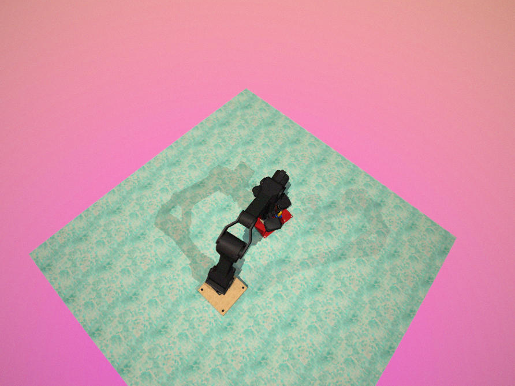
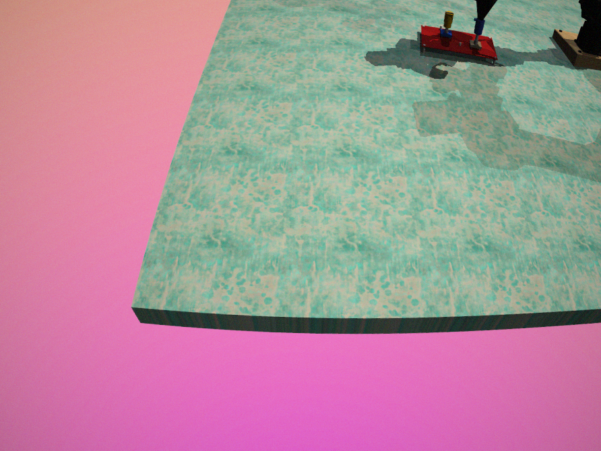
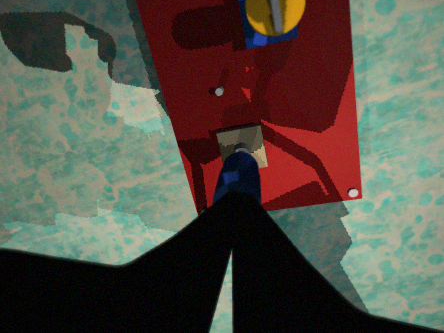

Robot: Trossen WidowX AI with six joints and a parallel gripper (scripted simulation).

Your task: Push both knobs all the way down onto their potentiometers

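Right now the blue potentiometer is 6 cm ahead of my gripper tip, 3 cm to the right of it and 4 cm below it. Round my gripper tip: tan potentiometer (3 cm below).
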